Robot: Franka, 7 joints.
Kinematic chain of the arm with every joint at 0, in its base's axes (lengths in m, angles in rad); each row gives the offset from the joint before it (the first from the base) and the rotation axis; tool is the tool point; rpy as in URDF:
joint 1: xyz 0 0 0.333 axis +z
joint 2: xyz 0 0 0 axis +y
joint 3: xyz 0 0 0.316 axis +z
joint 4: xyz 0.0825 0 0 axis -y
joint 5: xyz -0.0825 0 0.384 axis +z
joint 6: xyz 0 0 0 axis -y
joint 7: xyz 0.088 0 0 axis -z
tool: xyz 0 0 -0.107 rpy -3.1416 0 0
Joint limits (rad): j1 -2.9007..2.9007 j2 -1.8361..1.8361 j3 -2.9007..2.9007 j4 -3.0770..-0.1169 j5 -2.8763..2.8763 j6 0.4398..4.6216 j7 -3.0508..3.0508
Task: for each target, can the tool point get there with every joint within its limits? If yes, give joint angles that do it. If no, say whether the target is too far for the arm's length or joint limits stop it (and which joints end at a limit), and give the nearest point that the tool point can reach.
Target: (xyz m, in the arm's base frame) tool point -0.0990 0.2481 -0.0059
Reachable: yes | joints 1.1988 0.8897 0.6232 -2.6614 1.0690 3.1422 -2.0196
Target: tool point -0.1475 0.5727 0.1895
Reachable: yes | joints -2.3649 -1.4037 -2.1213 -2.0395 -0.9221 3.7150 0.8456
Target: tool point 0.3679 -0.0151 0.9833
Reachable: yes | joints -0.9213 0.4520 1.3354 -0.6461 -1.5697 3.8879 1.3295
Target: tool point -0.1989 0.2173 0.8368
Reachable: yes | joints -2.1924 -1.4458 -0.5743 -2.0801 1.0908 2.2445 -2.4247
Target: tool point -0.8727 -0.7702 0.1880
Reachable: no: too far | nearest point -0.6383 -0.5633 0.2269 | short by 0.315 m
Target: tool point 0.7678 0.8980 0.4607
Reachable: no: too far | nearest point 0.5543 0.6483 0.4252 | short by 0.330 m
